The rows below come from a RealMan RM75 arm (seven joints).
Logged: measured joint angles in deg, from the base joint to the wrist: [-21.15 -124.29 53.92 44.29 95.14 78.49 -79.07]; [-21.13 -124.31 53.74 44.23 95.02 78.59 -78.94]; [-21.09 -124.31 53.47 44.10 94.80 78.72 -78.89]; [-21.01 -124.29 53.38 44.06 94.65 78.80 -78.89]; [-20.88 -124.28 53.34 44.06 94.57 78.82 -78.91]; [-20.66 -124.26 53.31 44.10 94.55 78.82 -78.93]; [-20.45 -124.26 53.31 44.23 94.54 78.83 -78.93]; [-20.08 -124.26 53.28 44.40 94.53 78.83 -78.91]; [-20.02 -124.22 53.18 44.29 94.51 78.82 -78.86]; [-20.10 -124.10 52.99 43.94 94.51 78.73 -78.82]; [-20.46 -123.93 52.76 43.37 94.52 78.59 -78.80]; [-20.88 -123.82 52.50 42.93 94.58 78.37 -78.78]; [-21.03 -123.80 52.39 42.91 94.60 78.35 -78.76]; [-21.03 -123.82 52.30 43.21 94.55 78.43 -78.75]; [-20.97 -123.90 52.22 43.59 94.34 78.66 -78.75]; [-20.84 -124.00 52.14 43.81 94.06 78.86 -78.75]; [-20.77 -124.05 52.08 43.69 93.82 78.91 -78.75]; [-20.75 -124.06 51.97 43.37 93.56 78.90 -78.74]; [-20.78 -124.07 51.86 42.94 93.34 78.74 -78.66]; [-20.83 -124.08 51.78 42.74 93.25 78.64 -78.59]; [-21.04 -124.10 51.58 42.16 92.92 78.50 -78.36]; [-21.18 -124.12 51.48 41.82 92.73 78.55 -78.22]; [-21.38 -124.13 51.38 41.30 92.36 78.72 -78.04]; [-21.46 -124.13 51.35 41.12 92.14 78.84 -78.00]
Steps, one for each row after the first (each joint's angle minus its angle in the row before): [0.02 -0.02 -0.18 -0.06 -0.12 0.10 0.13]; [0.04 0.00 -0.27 -0.13 -0.22 0.13 0.05]; [0.08 0.02 -0.09 -0.04 -0.15 0.08 0.00]; [0.13 0.01 -0.04 0.00 -0.08 0.02 -0.02]; [0.22 0.02 -0.03 0.04 -0.02 0.00 -0.02]; [0.21 0.00 0.00 0.13 -0.01 0.01 0.00]; [0.37 0.00 -0.03 0.17 -0.01 0.00 0.02]; [0.06 0.04 -0.10 -0.11 -0.02 -0.01 0.05]; [-0.08 0.12 -0.19 -0.35 0.00 -0.09 0.04]; [-0.36 0.17 -0.23 -0.57 0.01 -0.14 0.02]; [-0.42 0.11 -0.26 -0.44 0.06 -0.22 0.02]; [-0.15 0.02 -0.11 -0.02 0.02 -0.02 0.02]; [0.00 -0.02 -0.09 0.30 -0.05 0.08 0.01]; [0.06 -0.08 -0.08 0.38 -0.21 0.23 0.00]; [0.13 -0.10 -0.08 0.22 -0.28 0.20 0.00]; [0.07 -0.05 -0.06 -0.12 -0.24 0.05 0.00]; [0.02 -0.01 -0.11 -0.32 -0.26 -0.01 0.01]; [-0.03 -0.01 -0.11 -0.43 -0.22 -0.16 0.08]; [-0.05 -0.01 -0.08 -0.20 -0.09 -0.10 0.07]; [-0.21 -0.02 -0.20 -0.58 -0.33 -0.14 0.23]; [-0.14 -0.02 -0.10 -0.34 -0.19 0.05 0.14]; [-0.20 -0.01 -0.10 -0.52 -0.37 0.17 0.18]; [-0.08 0.00 -0.03 -0.18 -0.22 0.12 0.04]
